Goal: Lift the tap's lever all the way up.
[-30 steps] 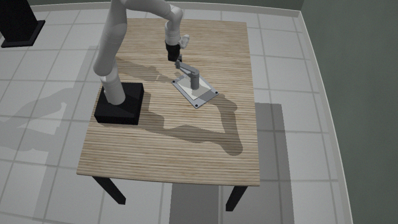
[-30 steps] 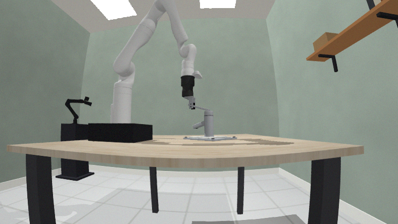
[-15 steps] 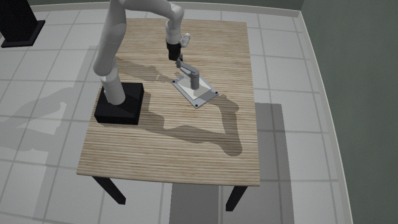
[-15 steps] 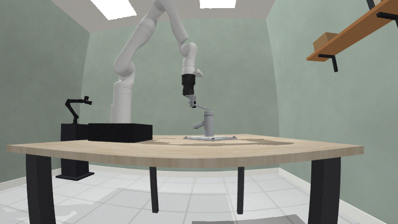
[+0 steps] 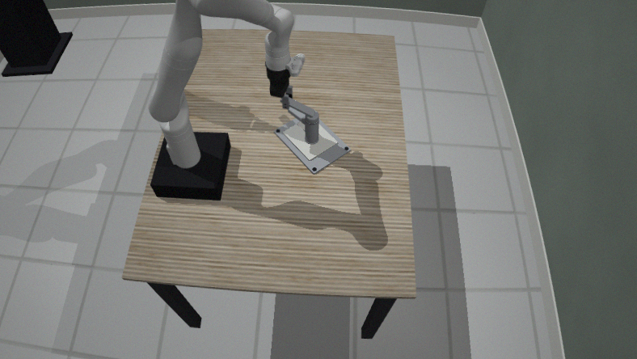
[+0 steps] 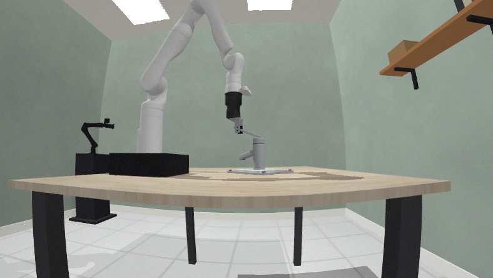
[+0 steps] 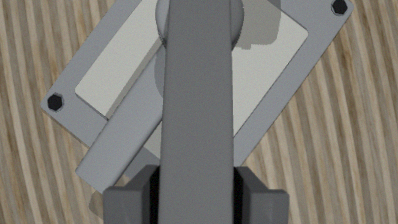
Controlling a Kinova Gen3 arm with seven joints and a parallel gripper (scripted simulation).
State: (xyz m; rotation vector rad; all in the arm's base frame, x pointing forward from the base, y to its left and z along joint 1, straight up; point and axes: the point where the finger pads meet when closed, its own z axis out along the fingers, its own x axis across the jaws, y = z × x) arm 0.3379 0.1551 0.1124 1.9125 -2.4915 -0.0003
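The lever lies 30 mm ahead of my hand, 20 mm below it and 10 mm to the right of it. From my hand the other things lie so: plate 180 mm below, 80 mm ahead, 20 mm to the right; grey tap 70 mm below, 60 mm ahead.
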